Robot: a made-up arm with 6 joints.
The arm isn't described. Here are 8 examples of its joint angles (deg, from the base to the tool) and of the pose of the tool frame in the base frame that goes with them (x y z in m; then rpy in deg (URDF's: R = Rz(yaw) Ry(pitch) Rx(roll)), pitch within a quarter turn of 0, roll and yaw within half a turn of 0).
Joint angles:
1: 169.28 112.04 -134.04 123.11 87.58 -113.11
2: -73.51 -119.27 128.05 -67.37 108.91 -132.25
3: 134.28 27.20 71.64 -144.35 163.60 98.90
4: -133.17 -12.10 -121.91 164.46 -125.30 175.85
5: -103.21 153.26 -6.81 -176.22 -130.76 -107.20
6: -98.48 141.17 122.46 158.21 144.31 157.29
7: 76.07 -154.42 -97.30 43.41 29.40 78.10
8: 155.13 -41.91 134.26 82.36 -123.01 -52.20
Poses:
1: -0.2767 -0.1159 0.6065 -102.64 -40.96 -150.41
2: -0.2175 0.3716 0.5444 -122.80 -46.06 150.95
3: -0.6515 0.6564 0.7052 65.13 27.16 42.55
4: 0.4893 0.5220 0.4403 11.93 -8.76 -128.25
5: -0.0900 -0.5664 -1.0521 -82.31 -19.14 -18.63
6: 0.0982 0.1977 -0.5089 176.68 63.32 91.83
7: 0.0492 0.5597 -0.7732 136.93 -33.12 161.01
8: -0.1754 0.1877 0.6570 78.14 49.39 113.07
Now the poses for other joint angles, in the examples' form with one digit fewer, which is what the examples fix.
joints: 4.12 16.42 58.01 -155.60 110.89 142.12
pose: 0.842 0.034 1.132 42.4 -11.6 -39.5
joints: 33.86 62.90 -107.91 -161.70 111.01 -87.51
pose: 0.001 -0.014 0.881 -155.1 13.9 134.7
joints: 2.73 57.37 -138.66 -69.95 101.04 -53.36
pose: -0.155 -0.118 0.695 51.6 60.8 -17.3
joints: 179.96 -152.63 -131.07 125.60 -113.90 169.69
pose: -0.399 0.083 -0.340 -128.3 -8.8 -12.9
